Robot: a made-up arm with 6 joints.
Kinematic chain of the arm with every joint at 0, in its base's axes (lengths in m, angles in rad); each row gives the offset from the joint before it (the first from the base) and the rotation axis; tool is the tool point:
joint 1: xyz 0 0 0.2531 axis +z
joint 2: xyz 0 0 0 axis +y
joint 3: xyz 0 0 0.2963 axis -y
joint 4: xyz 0 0 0 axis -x
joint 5: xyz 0.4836 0 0 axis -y
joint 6: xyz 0 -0.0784 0 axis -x
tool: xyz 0 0 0
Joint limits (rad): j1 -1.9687..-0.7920 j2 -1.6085..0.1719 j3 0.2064..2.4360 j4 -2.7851..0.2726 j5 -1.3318..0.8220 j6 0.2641..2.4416
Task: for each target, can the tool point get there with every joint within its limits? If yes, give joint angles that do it. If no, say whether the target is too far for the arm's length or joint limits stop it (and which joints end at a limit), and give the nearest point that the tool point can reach.
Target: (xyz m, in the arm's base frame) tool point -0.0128 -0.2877 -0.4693
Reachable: no: joint limits stop it (at a limit: joint 1, joint 2, joint 3, joint 4) | nearest point -0.4605 0.3591 -0.1508 | short by 0.849 m
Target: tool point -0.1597 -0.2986 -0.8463
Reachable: no: too far | nearest point -0.4605 0.3591 -0.1508 | short by 1.003 m
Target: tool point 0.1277 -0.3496 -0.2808
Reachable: no: joint limits stop it (at a limit: joint 2, joint 3) | nearest point 0.1841 -0.5041 0.4834 | short by 0.782 m
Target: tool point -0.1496 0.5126 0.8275
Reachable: yes | joints -1.3997 -0.7944 1.5963 -0.6968 0.3633 1.3150
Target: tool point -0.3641 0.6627 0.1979
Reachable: yes | joints -1.1612 -1.3095 2.1801 -0.4662 -0.7002 0.6983
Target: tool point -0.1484 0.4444 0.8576
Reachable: yes | joints -1.4017 -0.3665 2.0985 -0.4233 -1.1405 1.2661
